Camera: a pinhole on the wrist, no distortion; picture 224 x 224 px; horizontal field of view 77.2 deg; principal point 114.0 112.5 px. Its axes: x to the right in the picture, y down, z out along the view. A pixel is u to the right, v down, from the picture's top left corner.
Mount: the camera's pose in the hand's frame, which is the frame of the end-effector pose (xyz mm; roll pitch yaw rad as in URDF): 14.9 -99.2 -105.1 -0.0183 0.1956 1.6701
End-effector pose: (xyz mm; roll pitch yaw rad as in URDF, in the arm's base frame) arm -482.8 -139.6 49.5 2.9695 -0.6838 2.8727
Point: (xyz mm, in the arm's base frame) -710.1 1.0 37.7
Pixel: 145 22
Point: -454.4 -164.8 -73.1
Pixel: 148 192
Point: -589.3 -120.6 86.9
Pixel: 155 17
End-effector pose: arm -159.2 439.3 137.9 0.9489 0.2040 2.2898
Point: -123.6 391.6 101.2
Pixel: 201 206
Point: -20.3 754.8 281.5
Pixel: 100 78
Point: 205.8 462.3 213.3
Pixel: 78 211
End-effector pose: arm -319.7 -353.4 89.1 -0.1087 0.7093 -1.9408
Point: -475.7 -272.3 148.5
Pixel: outside the picture
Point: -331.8 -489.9 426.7
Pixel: 121 147
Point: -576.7 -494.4 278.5
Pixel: 35 102
